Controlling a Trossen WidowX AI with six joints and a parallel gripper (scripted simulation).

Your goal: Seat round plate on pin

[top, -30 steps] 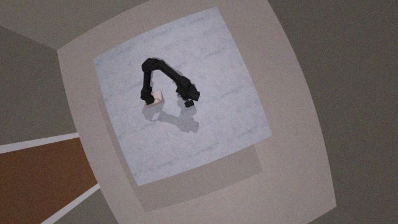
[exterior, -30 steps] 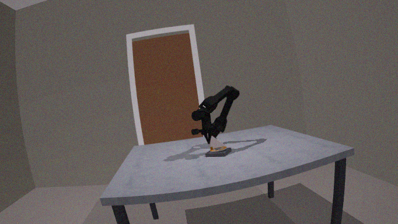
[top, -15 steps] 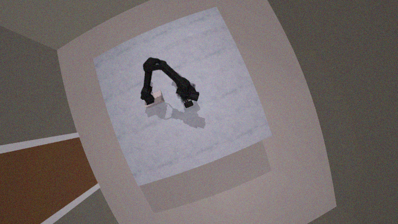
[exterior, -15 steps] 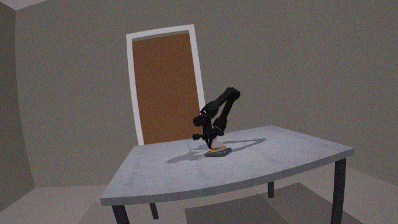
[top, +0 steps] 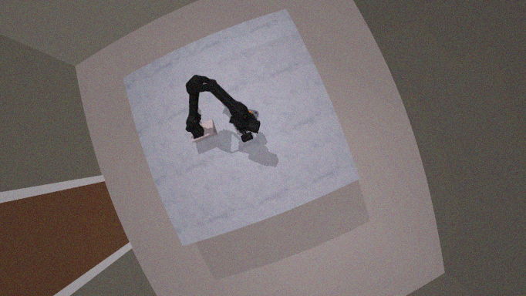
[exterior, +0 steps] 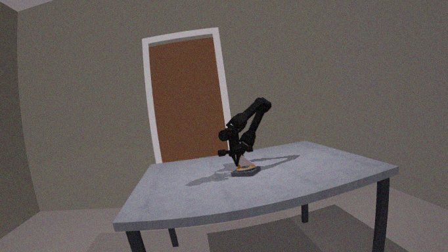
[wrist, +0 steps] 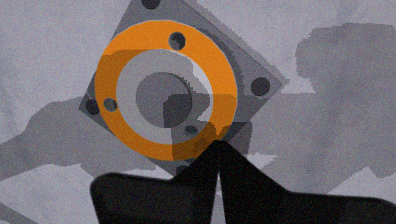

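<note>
Now: the base 40 mm to the left of my gripper tip, 30 mm ahead of it and 20 mm below it.
</note>
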